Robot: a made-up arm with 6 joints.
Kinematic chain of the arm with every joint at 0, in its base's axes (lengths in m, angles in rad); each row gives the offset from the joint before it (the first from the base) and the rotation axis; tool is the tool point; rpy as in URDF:
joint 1: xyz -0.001 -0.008 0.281 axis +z
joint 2: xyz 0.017 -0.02 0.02 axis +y
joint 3: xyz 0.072 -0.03 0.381 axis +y
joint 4: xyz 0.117 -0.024 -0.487 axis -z
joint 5: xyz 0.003 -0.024 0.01 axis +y
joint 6: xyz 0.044 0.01 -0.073 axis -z
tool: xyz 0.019 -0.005 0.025 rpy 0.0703 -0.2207 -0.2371
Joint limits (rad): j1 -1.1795..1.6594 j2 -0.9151..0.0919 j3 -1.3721..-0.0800 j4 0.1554..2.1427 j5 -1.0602..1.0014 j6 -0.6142..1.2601
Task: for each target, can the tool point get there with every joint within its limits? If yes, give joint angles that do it. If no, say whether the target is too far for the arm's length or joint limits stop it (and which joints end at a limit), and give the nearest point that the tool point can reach.
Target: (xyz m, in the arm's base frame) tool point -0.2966 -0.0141 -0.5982
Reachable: no: joint limits stop it (at a limit: joint 1, joint 2, joint 3) | nearest point -0.0113 -0.2297 0.1228 | short by 0.805 m
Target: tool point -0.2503 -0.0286 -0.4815
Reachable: no: joint limits stop it (at a limit: joint 1, joint 2, joint 3) | nearest point -0.0110 -0.2276 0.1234 | short by 0.680 m
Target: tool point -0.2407 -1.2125 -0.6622
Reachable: no: too far | nearest point 0.0591 -0.4567 0.2067 | short by 1.190 m
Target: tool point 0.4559 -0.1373 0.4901
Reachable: yes | joints -0.0233 -0.3829 -0.5269 0.4917 0.0251 -0.1781
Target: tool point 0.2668 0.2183 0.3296
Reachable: yes | joints 1.0902 -0.4983 -0.1974 1.4962 0.1611 -0.3449
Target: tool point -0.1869 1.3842 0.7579
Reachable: no: too far | nearest point 0.0240 0.6900 0.6588 | short by 0.732 m
